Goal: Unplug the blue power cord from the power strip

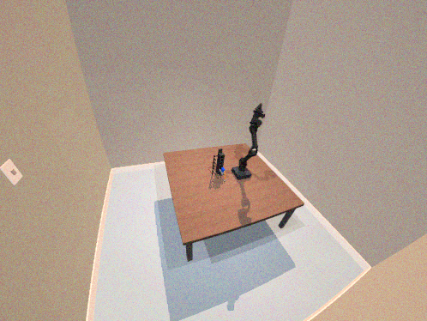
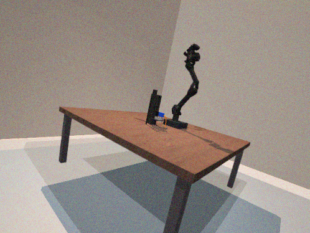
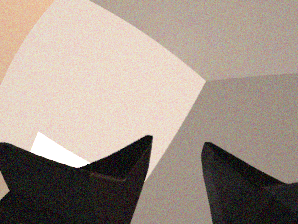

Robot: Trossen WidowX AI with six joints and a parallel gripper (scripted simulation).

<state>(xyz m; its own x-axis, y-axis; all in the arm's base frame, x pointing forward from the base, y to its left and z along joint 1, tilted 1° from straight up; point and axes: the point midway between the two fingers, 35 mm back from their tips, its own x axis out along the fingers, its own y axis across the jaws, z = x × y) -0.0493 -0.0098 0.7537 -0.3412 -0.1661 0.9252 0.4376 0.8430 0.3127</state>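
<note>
The blue plug is 72 cm below my gripper tip and 33 cm ahead of it.
</note>
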